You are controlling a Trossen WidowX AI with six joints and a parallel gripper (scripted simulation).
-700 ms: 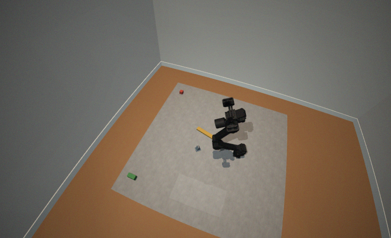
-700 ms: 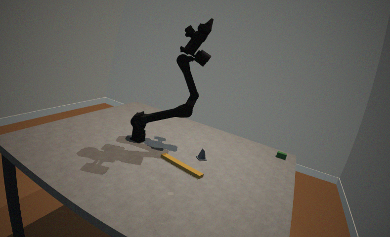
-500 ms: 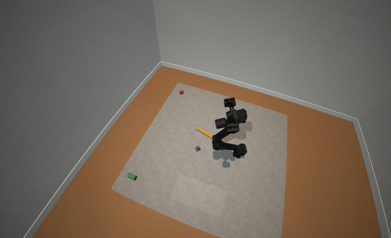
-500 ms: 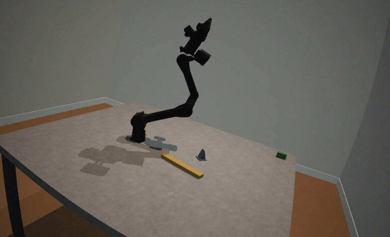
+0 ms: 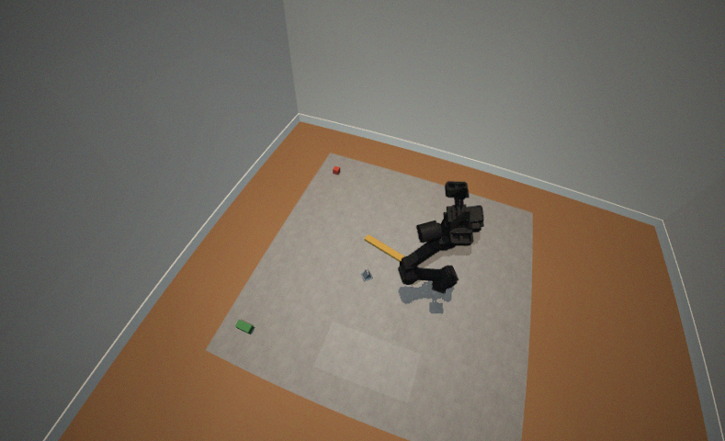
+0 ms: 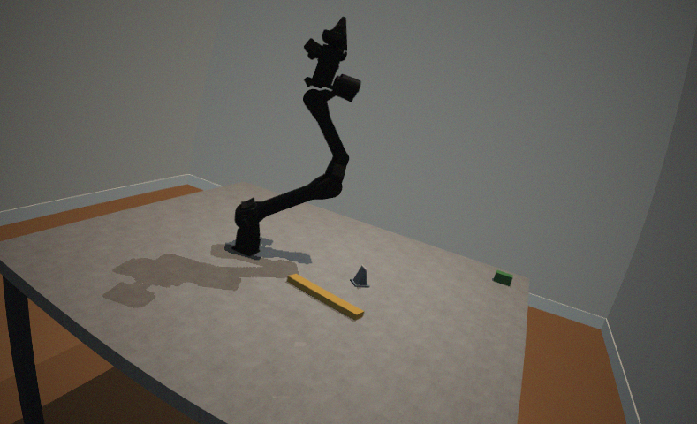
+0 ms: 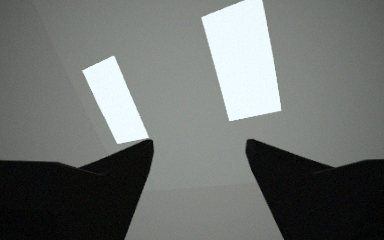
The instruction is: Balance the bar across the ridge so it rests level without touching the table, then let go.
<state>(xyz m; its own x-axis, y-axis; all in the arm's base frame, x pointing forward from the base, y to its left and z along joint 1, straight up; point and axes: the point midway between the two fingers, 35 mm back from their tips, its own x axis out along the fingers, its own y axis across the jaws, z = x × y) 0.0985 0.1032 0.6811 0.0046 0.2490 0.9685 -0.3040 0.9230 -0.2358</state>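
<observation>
The yellow bar lies 200 mm ahead of my gripper tip, 210 mm to the right of it and 710 mm below it. The rest, counted from my gripper tip: green block: 640 mm ahead, 390 mm to the left, 700 mm below; small red cube: 640 mm ahead, 610 mm to the right, 700 mm below.
</observation>
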